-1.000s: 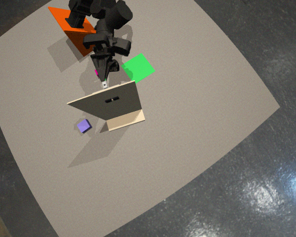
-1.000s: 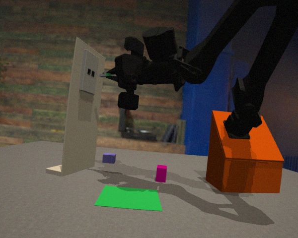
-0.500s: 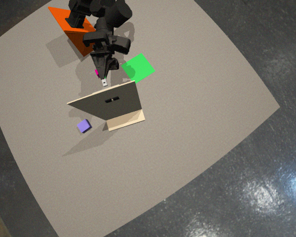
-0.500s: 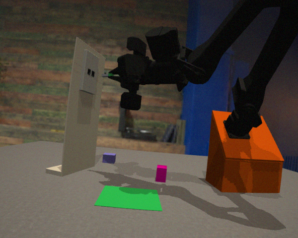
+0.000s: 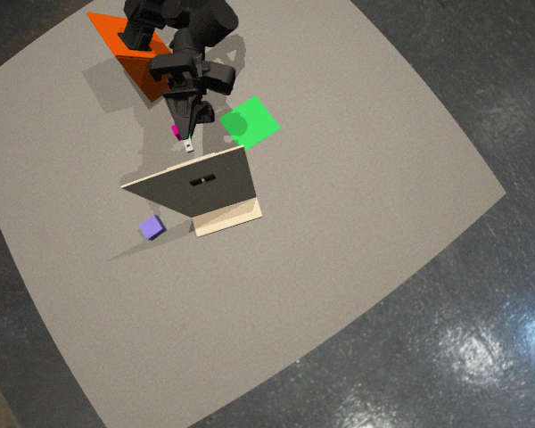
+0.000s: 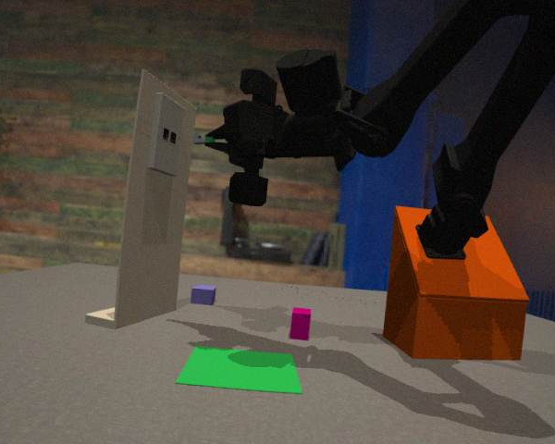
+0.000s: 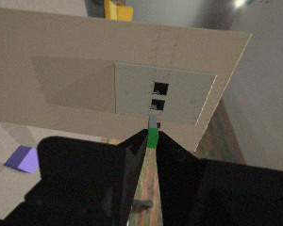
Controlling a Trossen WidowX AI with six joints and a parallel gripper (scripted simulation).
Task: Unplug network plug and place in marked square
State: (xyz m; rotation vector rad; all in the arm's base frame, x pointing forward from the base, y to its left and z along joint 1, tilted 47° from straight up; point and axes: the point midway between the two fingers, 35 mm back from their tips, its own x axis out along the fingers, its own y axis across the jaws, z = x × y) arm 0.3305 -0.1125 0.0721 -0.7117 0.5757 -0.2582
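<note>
Now: gripper tip 8 cm past the green marked square, 16 cm to the right of it and 28 cm above it. The rest, counted from my gripper tip: upright panel (7 cm ahead, 2 cm to the right, 11 cm below); green network plug (1 cm ahead).
</note>
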